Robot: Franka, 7 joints.
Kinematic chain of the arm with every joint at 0, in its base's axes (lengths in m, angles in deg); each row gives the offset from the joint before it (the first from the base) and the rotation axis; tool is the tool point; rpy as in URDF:
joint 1: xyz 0 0 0.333 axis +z
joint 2: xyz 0 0 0 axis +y
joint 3: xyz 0 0 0.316 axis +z
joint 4: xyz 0.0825 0 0 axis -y
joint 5: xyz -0.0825 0 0.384 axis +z
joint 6: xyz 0 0 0 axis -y
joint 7: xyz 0.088 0 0 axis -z
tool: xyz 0 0 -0.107 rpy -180 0 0
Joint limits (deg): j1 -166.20..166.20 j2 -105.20..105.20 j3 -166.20..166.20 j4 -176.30..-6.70 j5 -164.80..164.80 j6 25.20..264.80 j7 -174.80..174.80
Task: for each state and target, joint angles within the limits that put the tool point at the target. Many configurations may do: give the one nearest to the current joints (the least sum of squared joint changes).
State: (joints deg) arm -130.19 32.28 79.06 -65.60 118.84 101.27 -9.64
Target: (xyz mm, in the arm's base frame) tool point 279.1 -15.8 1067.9
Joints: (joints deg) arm -113.21 6.66 102.91 -45.38 114.84 72.24 -9.64
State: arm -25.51 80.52 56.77 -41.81 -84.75 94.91 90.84
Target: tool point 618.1 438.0 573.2
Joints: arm 3.26 54.30 78.16 -53.27 -81.61 97.69 90.84
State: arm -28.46 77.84 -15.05 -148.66 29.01 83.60 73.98
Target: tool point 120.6 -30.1 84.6
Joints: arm -27.76 50.15 -8.30 -150.57 30.57 65.98 73.98
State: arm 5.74 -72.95 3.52 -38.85 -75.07 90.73 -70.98
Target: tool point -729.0 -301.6 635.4
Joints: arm 18.23 -85.25 -1.14 -25.71 -81.42 117.49 -70.98
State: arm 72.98 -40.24 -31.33 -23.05 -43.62 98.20 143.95
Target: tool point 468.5 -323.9 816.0
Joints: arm 97.81 -55.52 -56.75 -52.93 -42.99 83.29 143.95
